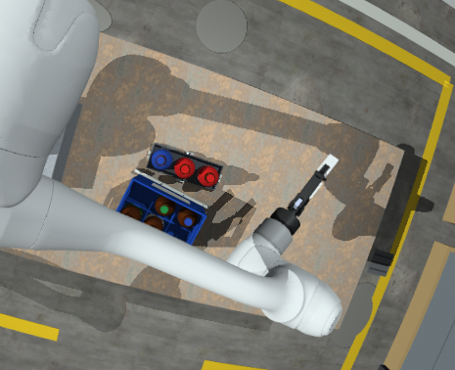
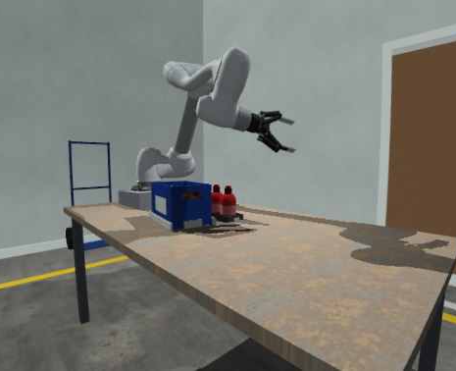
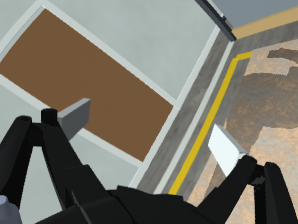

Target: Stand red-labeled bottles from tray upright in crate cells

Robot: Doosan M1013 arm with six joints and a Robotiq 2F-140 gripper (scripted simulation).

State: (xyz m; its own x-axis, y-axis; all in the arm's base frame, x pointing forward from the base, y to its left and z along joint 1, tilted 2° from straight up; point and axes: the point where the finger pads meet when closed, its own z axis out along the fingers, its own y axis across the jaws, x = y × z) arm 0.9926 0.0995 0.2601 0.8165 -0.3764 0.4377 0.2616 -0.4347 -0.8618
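The red bottle lies 36 cm behind my hand, 9 cm to the right of it and 30 cm below it. The rest, counted from my hand: blue-capped bottle (45 cm behind, 8 cm to the right, 30 cm below); dark tray (36 cm behind, 9 cm to the right, 37 cm below); red-labeled bottle (27 cm behind, 10 cm to the right, 30 cm below).
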